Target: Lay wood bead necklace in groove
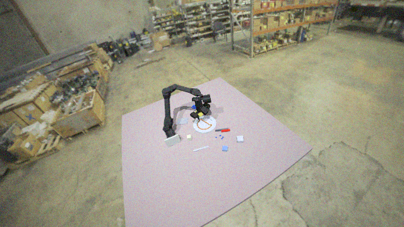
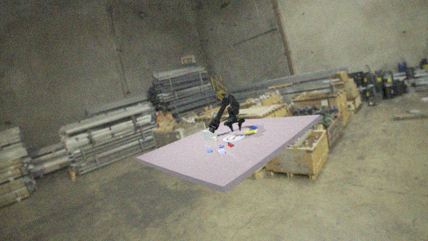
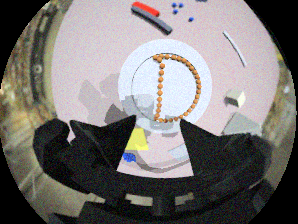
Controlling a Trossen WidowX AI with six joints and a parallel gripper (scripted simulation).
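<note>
My gripper tip is 14 cm to the right of the yellow sheet, 5 cm above it and 3 cm short of it. Round my gripper tip: cream cube 16 cm behind, 14 cm to the right, 3 cm below; then red-handled tool 18 cm to the right, 12 cm ahead, 5 cm below; then grey plate 17 cm behind, 9 cm to the left, 5 cm below.
</note>
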